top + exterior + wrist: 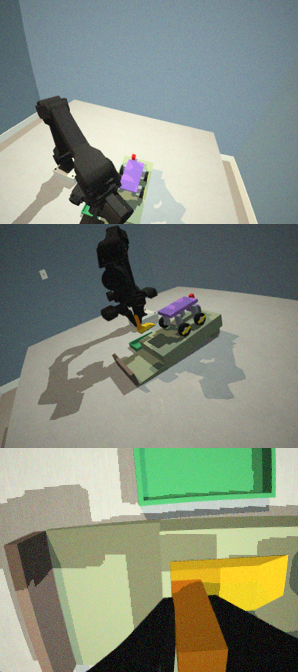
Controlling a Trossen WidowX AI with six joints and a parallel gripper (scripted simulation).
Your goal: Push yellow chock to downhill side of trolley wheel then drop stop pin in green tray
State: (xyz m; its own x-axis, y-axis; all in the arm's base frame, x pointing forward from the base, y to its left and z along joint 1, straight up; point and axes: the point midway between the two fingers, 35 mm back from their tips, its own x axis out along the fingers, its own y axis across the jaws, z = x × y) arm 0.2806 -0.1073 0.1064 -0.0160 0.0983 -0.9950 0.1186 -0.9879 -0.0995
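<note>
Right now my gripper tip is 240 mm to the right of the red-headed stop pin, 10 mm below it and 10 mm short of it. The rest, counted from my gripper tip: trolley (150 mm to the left, 40 mm ahead, 10 mm below); yellow chock (20 mm to the left, 10 mm below); brown lip (100 mm to the right, 90 mm below, 70 mm ahead).
</note>
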